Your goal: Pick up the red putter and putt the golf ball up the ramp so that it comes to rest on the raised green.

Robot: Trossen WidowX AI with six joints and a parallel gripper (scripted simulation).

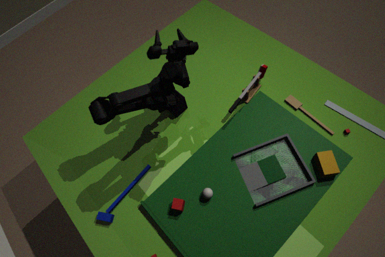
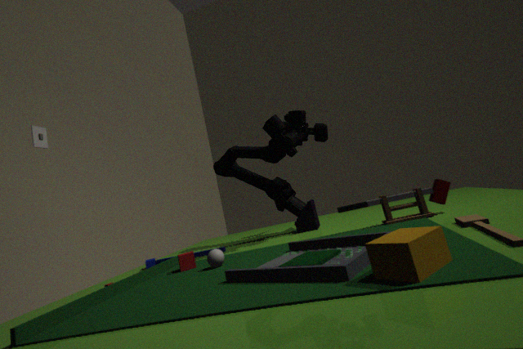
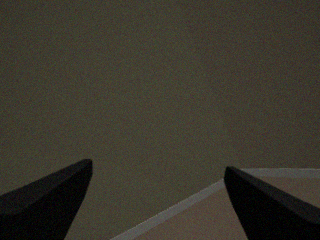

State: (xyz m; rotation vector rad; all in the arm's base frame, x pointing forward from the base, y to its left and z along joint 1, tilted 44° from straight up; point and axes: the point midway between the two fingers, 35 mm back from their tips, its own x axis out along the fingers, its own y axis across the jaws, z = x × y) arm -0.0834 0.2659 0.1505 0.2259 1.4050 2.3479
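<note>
Right now the red putter is 240 mm ahead of my gripper tip, 210 mm to the left of it and 320 mm below it. Also, from my gripper tip: white golf ball 490 mm ahead, 220 mm to the right, 360 mm below; wooden rack 230 mm ahead, 230 mm to the left, 340 mm below; blue putter 290 mm ahead, 490 mm to the right, 370 mm below.
</note>
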